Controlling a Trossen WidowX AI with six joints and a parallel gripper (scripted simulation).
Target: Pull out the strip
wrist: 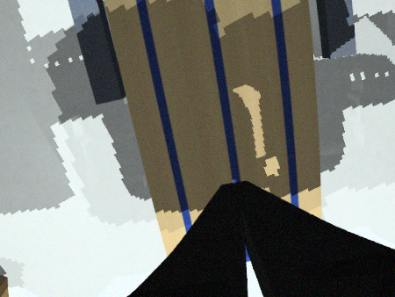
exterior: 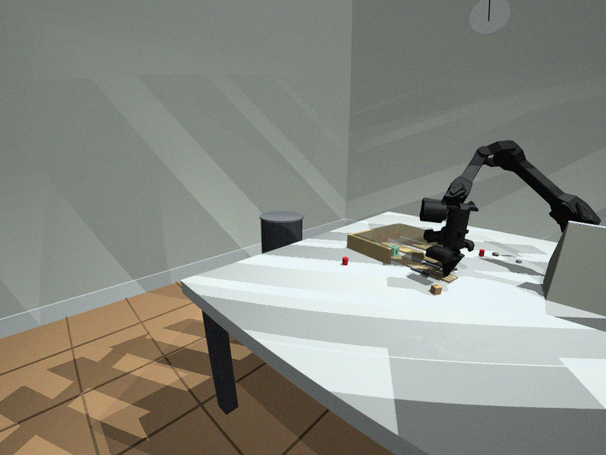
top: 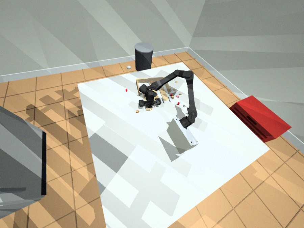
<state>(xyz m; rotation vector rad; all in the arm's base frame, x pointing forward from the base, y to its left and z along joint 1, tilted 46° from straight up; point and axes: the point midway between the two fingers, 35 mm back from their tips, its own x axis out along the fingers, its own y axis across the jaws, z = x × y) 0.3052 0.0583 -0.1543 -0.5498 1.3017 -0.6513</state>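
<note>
My gripper tip is 9 cm short of the tan strip and 1 cm to the left of it.
</note>
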